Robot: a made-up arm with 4 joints.
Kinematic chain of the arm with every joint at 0, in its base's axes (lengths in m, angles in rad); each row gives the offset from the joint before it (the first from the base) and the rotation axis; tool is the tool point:
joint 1: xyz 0 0 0.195 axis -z
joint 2: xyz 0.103 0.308 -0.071 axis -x
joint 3: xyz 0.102 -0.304 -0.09 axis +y
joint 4: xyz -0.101 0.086 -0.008 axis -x
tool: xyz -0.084 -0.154 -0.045
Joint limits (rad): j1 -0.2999..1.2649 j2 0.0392..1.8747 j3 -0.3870..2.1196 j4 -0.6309..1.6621
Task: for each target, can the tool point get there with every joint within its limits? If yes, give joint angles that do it. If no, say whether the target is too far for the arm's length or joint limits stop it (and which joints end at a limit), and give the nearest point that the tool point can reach.
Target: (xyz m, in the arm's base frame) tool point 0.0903 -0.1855 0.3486
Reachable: yes | joints 1.0934 0.3512 1.8698 -0.0174
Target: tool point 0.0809 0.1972 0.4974
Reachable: yes | joints 0.2925 1.5117 0.1188 0.2994
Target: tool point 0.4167 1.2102 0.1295
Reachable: no: too far | nearest point 0.1923 0.5585 0.3286 | short by 0.717 m
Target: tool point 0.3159 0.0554 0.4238
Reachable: yes | joints 0.5808 0.8184 1.0461 1.4631
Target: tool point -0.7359 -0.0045 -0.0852
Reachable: no: joint limits stop it (at a limit: joint 1, joint 3) | nearest point -0.0889 -0.0871 0.0373 | short by 0.664 m
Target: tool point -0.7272 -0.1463 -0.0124
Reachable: no: joint limits stop it (at a limit: joint 1, joint 3) | nearest point -0.0941 -0.0963 0.0683 | short by 0.640 m
